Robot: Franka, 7 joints.
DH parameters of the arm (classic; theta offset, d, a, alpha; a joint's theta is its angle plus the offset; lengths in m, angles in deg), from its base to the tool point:
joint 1: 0 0.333 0 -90
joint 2: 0 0 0 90
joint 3: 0 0.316 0.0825 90
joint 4: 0 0 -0.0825 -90
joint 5: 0 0.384 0 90
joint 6: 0 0 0.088 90
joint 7: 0 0.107 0 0
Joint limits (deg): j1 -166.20..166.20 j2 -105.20..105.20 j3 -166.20..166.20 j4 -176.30..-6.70 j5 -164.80..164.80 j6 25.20..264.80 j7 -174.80..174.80
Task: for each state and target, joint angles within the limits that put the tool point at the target. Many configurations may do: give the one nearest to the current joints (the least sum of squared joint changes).
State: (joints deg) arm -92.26 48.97 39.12 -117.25 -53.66 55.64 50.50
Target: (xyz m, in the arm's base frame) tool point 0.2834 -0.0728 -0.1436
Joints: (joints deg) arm -69.34 93.63 39.02 -107.77 -59.12 76.74 50.50
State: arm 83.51 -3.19 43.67 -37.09 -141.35 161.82 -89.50
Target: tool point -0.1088 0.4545 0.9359
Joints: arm 68.38 -3.90 26.92 -58.93 -147.19 180.57 -89.50
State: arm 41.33 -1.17 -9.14 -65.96 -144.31 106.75 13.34
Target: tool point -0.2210 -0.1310 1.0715
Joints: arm 32.21 -56.95 9.13 -72.79 -142.53 85.49 13.34
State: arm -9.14 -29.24 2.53 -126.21 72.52 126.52 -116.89
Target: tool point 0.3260 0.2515 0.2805
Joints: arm 9.66 -6.41 22.27 -149.47 71.47 120.94 -116.89
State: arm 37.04 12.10 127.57 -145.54 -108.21 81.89 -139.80
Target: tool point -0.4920 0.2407 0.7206
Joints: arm 39.39 10.72 130.07 -103.39 -119.13 89.26 -139.80
